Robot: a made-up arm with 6 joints.
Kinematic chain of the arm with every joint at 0, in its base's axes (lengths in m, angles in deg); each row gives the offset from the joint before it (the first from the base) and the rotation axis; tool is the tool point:
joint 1: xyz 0 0 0.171 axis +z
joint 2: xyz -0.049 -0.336 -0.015 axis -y
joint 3: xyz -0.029 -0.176 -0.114 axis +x
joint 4: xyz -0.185 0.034 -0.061 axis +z
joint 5: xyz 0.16 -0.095 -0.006 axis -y
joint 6: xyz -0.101 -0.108 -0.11 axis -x
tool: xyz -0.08 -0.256 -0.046
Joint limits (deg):
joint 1: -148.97..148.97
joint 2: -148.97..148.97
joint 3: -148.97..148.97
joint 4: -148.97..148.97
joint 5: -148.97..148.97
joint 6: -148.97..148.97
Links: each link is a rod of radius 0.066 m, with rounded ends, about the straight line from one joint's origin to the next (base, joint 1, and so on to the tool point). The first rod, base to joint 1, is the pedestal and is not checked.
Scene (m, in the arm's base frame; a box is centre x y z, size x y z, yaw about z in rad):
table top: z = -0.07
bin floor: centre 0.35 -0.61 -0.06 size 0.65 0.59 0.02 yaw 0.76
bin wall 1: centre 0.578 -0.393 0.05 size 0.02 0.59 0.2 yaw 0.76
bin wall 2: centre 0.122 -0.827 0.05 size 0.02 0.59 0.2 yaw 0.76
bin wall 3: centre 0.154 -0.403 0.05 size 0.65 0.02 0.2 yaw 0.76
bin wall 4: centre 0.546 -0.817 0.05 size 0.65 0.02 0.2 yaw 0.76
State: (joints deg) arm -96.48 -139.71 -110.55 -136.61 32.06 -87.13
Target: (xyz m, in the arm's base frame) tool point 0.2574 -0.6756 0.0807
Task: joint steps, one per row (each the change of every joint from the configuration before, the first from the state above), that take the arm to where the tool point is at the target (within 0.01 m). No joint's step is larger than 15 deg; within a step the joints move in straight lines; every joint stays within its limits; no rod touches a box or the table.
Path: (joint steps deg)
1: 13.55 4.48 -6.26 2.17 10.14 5.88
2: 13.55 4.47 -6.26 2.17 10.14 5.88
3: 13.55 4.48 -6.26 2.18 10.14 5.88
4: 13.55 4.47 -6.26 2.17 10.13 5.87
5: 6.00 -13.58 -6.69 10.11 -4.67 -13.32
6: 5.99 -13.58 -6.69 10.12 -4.67 -13.33

